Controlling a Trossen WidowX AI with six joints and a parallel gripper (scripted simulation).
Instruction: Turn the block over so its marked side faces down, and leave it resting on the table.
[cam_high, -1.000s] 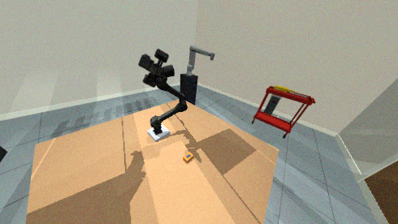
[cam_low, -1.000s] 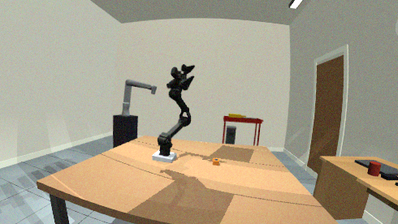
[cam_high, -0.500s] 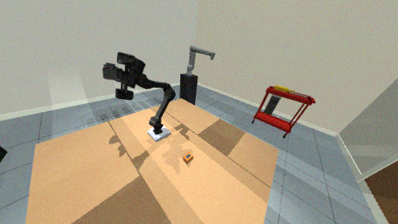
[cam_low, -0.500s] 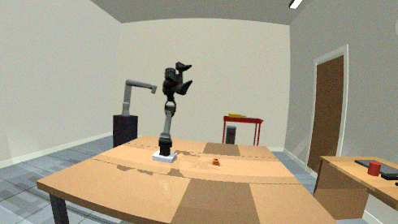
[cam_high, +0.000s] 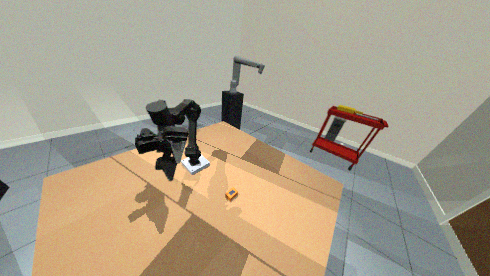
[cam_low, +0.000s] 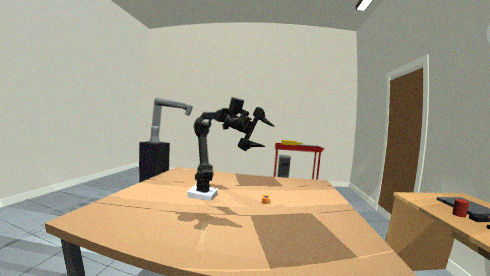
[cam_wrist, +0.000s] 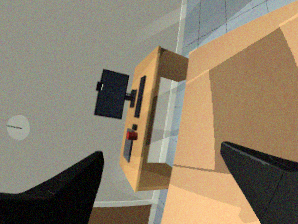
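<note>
Now: the block 35 cm below my gripper tip, 25 cm to the left of it and 3 cm behind it.
</note>
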